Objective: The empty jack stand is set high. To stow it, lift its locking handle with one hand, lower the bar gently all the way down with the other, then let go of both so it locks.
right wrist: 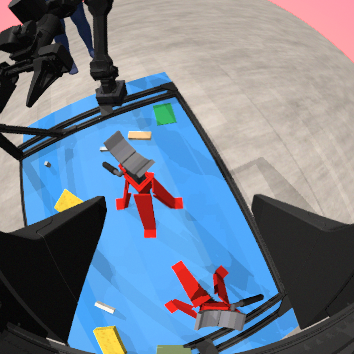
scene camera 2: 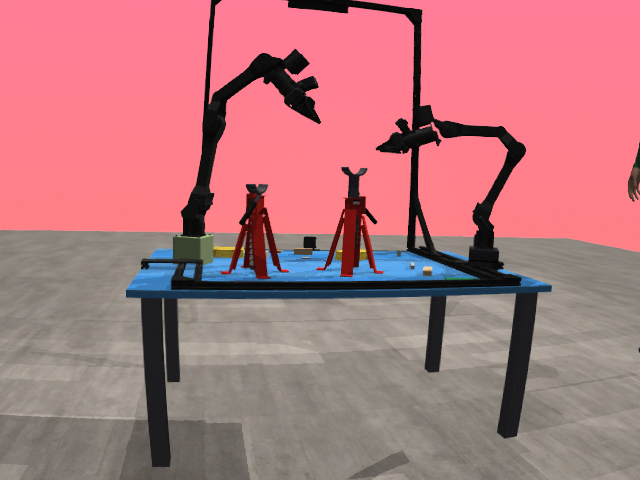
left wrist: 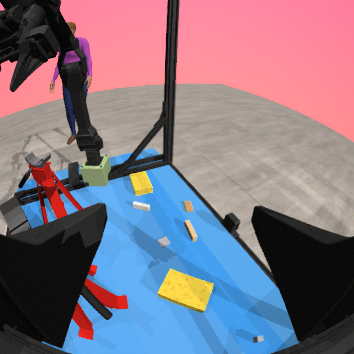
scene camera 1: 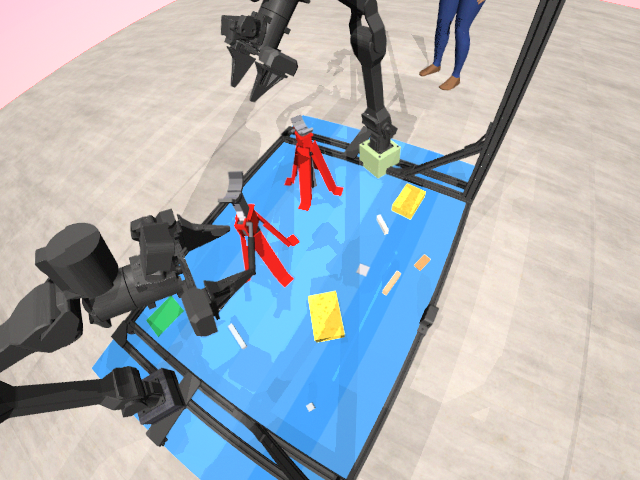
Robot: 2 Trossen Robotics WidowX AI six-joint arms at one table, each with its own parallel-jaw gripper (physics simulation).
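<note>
The high-set jack stand (scene camera 1: 271,262) (scene camera 2: 349,242) (right wrist: 145,210) is red, with its grey saddle (scene camera 1: 235,186) (scene camera 2: 354,174) (right wrist: 129,152) raised on the bar. Its black locking handle (scene camera 2: 371,215) (left wrist: 97,302) (right wrist: 111,169) slopes down from the head. The other red stand (scene camera 1: 305,178) (scene camera 2: 258,242) (left wrist: 52,195) has its saddle (scene camera 2: 256,188) low. My left gripper (scene camera 1: 239,250) (scene camera 2: 378,148) (left wrist: 181,213) is open and empty, above and right of the raised saddle in scene camera 2. My right gripper (scene camera 1: 243,93) (scene camera 2: 318,121) (right wrist: 180,203) is open and empty, high above and between the stands there.
Yellow sponges (scene camera 1: 326,316) (scene camera 1: 408,201), a green square (scene camera 1: 165,315) and several small white and tan pieces lie on the blue table (scene camera 1: 294,361). Black frame rails run round its edges, with a tall black post (scene camera 2: 416,155). The right arm stands on a pale green block (scene camera 1: 379,159).
</note>
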